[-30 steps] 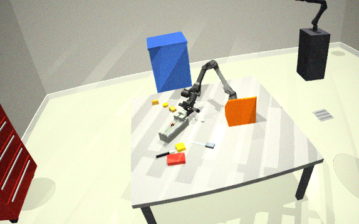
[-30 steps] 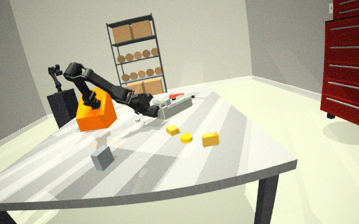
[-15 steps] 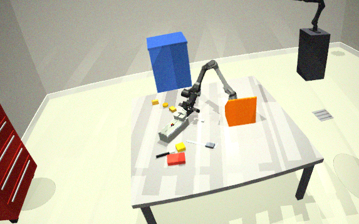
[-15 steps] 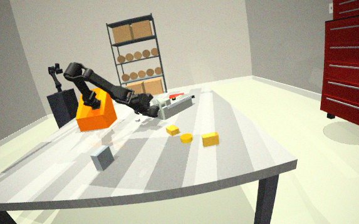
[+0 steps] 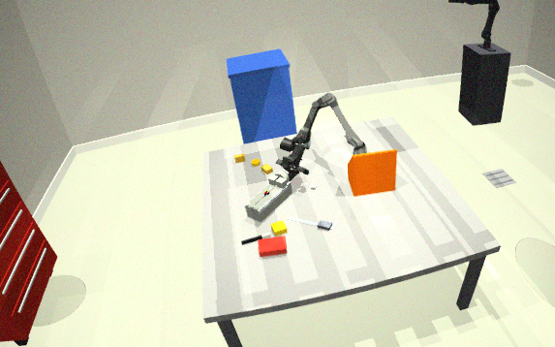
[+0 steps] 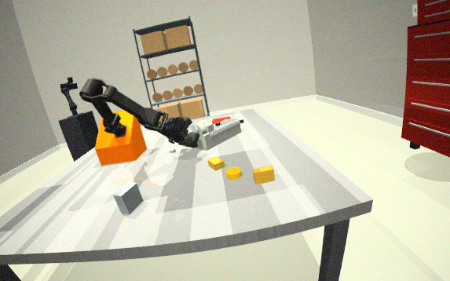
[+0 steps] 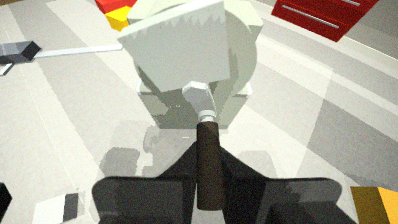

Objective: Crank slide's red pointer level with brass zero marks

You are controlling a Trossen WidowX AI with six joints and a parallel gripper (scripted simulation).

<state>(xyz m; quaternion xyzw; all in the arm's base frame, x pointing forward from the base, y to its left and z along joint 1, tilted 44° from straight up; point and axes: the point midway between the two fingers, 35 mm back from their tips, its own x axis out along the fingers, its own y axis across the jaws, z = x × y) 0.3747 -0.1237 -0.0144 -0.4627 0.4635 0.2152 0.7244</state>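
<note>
Right now my gripper tip is 3 cm below the dark brown crank handle, 1 cm to the left of it and 1 cm past it. The rest, counted from my gripper tip: yellow block: 33 cm to the left, 6 cm ahead, 2 cm below; grey cube: 39 cm to the right, 16 cm behind; red pointer: 14 cm to the left, 11 cm ahead, 5 cm above.
</note>
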